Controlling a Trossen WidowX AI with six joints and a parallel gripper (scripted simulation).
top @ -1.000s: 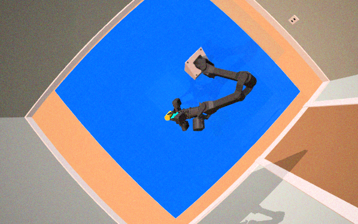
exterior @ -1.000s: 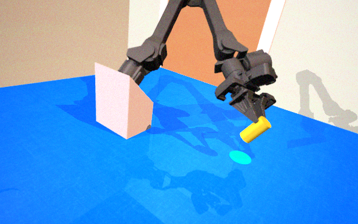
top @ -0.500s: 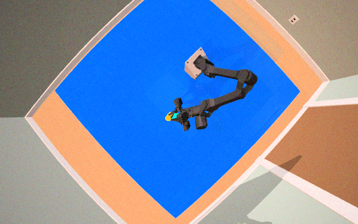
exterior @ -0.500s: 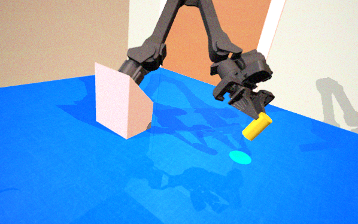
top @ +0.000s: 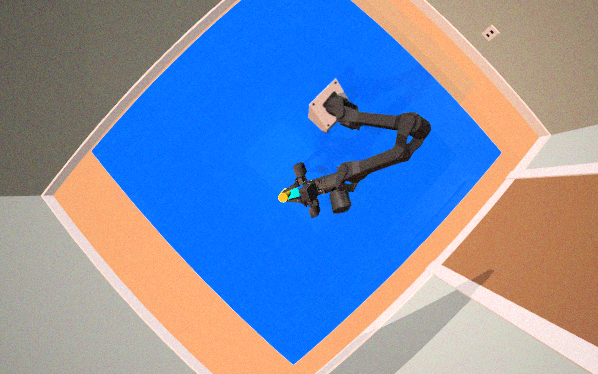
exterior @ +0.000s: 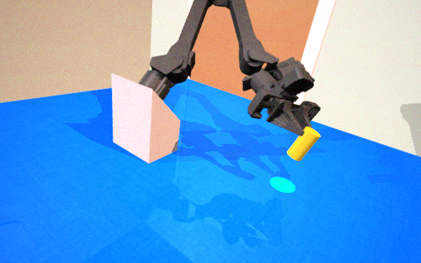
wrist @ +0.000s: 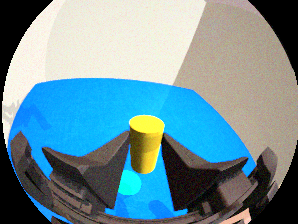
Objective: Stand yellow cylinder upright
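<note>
My gripper tip is 20 mm past the cyan circle, 10 mm to the right of it and 140 mm above it. From my gripper tip the other things lie so: yellow tall cylinder (20 mm below).
</note>
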